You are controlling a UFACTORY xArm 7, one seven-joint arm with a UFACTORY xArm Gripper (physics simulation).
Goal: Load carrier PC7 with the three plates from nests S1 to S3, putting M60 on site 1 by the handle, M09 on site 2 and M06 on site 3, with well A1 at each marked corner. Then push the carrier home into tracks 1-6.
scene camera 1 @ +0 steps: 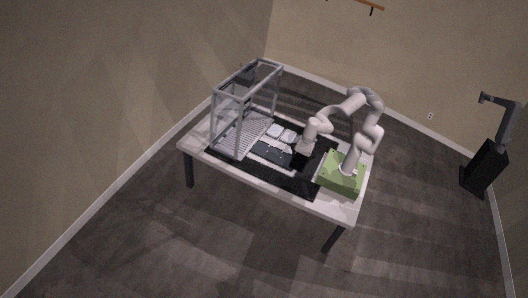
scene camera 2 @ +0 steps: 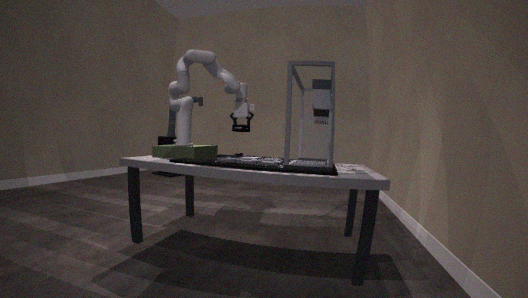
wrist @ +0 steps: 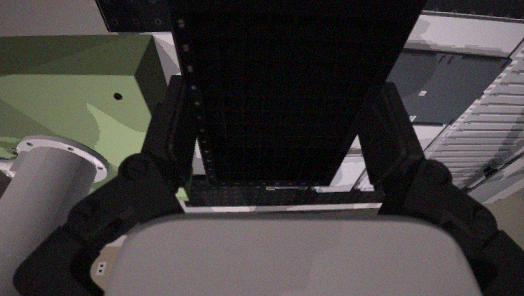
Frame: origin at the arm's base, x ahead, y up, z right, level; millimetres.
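Seen in the pictures: gripper, between the fingertips: (scene camera 1: 299, 160) (wrist: 281, 99); arm's base, origin of its link: (scene camera 1: 346, 169) (scene camera 2: 183, 145) (wrist: 66, 159).
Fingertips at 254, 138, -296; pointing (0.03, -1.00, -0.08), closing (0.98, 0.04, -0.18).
Observation:
Offsets run from my fingertips to a thing's top centre, as dx, dy, dz. "spot": to the spot under its first point. Level surfaces: height alone.
My gripper (scene camera 1: 300, 155) (scene camera 2: 241, 125) (wrist: 281, 99) is shut on a black well plate {+2, +9, +9} (scene camera 1: 298, 161) (scene camera 2: 241, 129) (wrist: 275, 130), held roughly level high above the table. Its label cannot be read; small marks run along one edge. The dark blue-grey carrier {+219, -170, +115} (scene camera 1: 272, 154) (wrist: 440, 87) lies on the deck between the gripper and the slotted tracks {spot: +485, -201, +158} (scene camera 1: 247, 134) (wrist: 480, 127). In the wrist view the carrier is to the right of the held plate, partly hidden by a finger. Two pale plates {+357, -174, +325} (scene camera 1: 274, 131) {+249, -174, +344} (scene camera 1: 289, 135) sit behind the carrier. The site numbers and marked corners cannot be made out.
A grey-framed enclosure (scene camera 1: 238, 125) (scene camera 2: 288, 115) stands over the tracks, with a pipetting head (scene camera 2: 321, 97) inside. The arm's green base (scene camera 1: 335, 170) (scene camera 2: 185, 151) (wrist: 65, 105) stands at the other table end. A black perforated mat {dy -200} (scene camera 1: 260, 177) (wrist: 135, 20) lies under the deck parts.

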